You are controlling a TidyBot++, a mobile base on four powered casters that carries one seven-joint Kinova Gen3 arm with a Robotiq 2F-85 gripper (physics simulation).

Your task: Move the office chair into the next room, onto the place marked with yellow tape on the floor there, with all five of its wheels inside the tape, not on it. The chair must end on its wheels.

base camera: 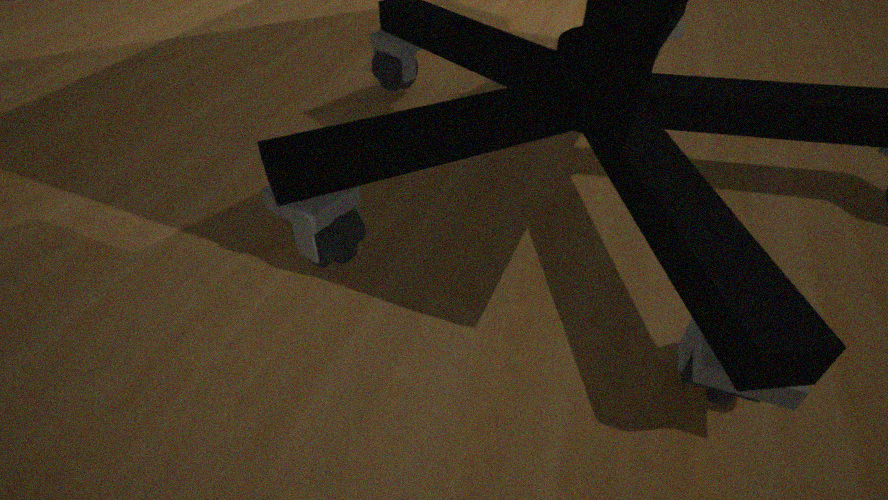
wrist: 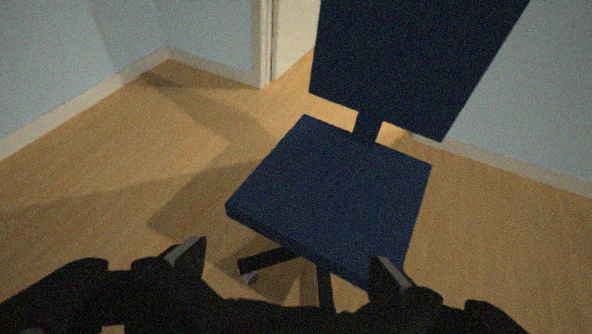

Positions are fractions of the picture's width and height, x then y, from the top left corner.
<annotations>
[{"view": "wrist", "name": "gripper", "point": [0.49,0.79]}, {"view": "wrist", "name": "blue office chair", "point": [0.57,0.59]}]
</annotations>
